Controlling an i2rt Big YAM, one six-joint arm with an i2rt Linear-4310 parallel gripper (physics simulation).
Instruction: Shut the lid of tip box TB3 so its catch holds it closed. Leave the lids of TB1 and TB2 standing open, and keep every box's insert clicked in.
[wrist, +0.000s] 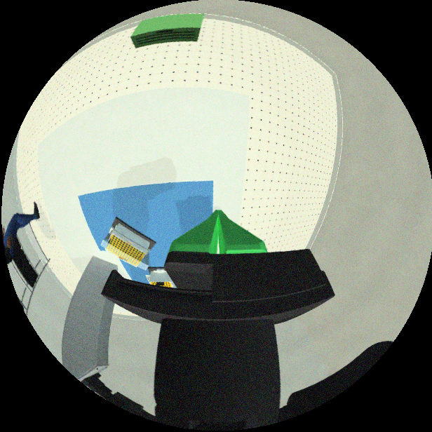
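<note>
My gripper (218, 214) is shut and empty, its green fingertips meeting over the right edge of the blue mat. A tip box (126, 249) with a yellow insert sits on the mat to the left of the fingers. It is open, with its insert showing and a grey, dark-edged panel along its upper right side. A second box (161, 284) shows in part just left of the black gripper body, with a strip of yellow insert; the body hides the rest. I cannot read which box is TB1, TB2 or TB3. A third box cannot be made out.
The blue mat (165, 202) lies on a pale table top (200, 135). A grey arm link (87, 315) stands at the lower left. A green slotted block (167, 30) is at the far edge, beyond a perforated surface (295, 130). A blue-clothed figure (19, 227) is at the far left.
</note>
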